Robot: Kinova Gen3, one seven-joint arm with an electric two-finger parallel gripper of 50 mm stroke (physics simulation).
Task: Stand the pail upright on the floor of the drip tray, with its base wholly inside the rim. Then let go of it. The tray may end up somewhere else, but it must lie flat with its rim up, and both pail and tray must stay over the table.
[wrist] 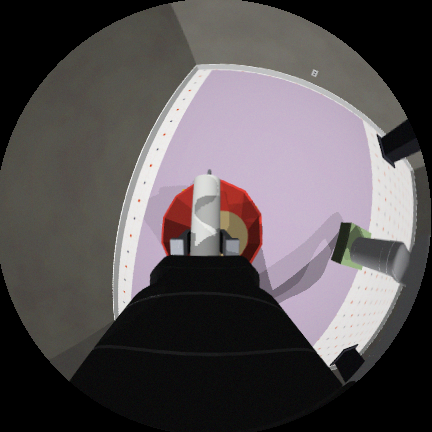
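Seen in the pictures: gripper, fingertip midpoint: [204, 237]; arm's base, origin of the base link: [357, 249].
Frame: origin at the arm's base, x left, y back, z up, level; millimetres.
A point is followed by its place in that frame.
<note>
The red pail [240, 200] {z 95, x -53, y -456 mm} hangs below my gripper [204, 237] {z 202, x 18, y -489 mm}, its open top facing the camera and a tan round area showing inside at its bottom. The gripper is shut on the pail's white handle grip, with one fingertip at each side of it. The pail looks roughly upright; its underside is hidden, and its height above the table cannot be read well. The drip tray does not show clearly; a tiny yellow-orange speck at the pail's upper left rim may be part of it. The gripper body hides the near side.
A lilac mat [280, 130] {z -62, x -373, y -349 mm} covers much of the white dotted table [395, 200]. The table's left edge runs close to the pail's left. A green block [356, 250] {z 34, x 2, y -46 mm} with a grey cylindrical arm part [377, 256] {z 132, x 4, y -47 mm} stands at the right. Dark posts [400, 142] [348, 362] stand at the right edge.
</note>
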